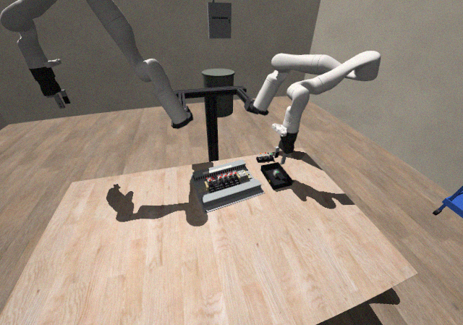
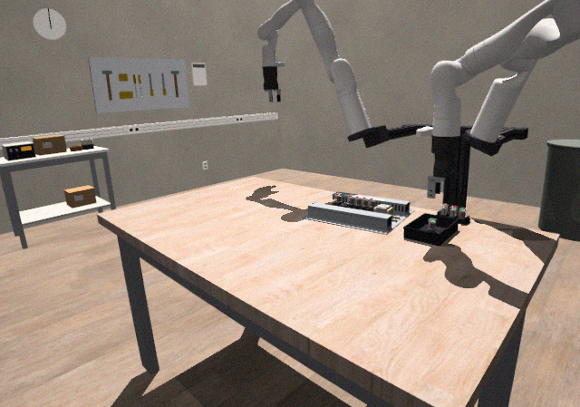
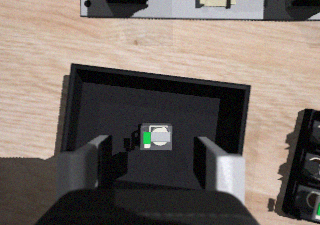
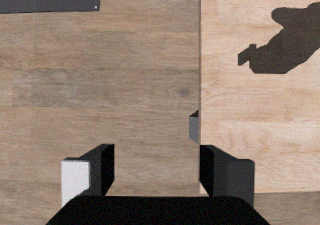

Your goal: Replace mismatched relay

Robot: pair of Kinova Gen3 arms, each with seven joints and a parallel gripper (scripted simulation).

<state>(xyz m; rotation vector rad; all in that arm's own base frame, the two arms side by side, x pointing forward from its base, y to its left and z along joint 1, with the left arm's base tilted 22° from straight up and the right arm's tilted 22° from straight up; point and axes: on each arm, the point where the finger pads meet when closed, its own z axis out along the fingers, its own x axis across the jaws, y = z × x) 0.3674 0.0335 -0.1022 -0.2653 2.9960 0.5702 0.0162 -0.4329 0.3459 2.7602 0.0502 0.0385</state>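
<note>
The black parts tray lies 120 mm below my left hand. Also, from my left hand: spare rack: 160 mm behind, 130 mm below, 20 mm to the left; relay panel: 280 mm to the right, 120 mm below, 50 mm behind.
</note>
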